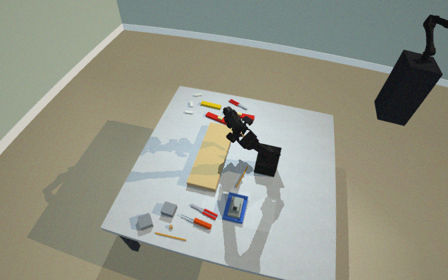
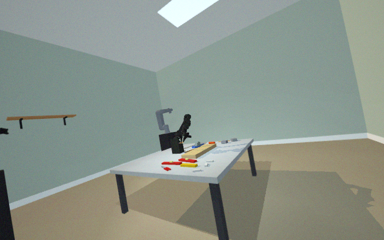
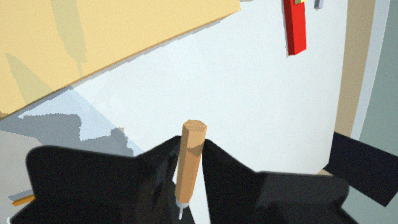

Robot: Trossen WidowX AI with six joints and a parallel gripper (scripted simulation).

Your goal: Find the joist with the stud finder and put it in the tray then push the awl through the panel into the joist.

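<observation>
Right now my gripper tip is 5 cm past the awl and 3 cm to the right of it. The rest, counted from my gripper tip: blue tray: 43 cm to the left, 13 cm below, 8 cm behind; then square indicator: 46 cm to the left, 8 cm below, 8 cm behind; then stud finder: 45 cm to the left, 10 cm below, 8 cm behind.
</observation>
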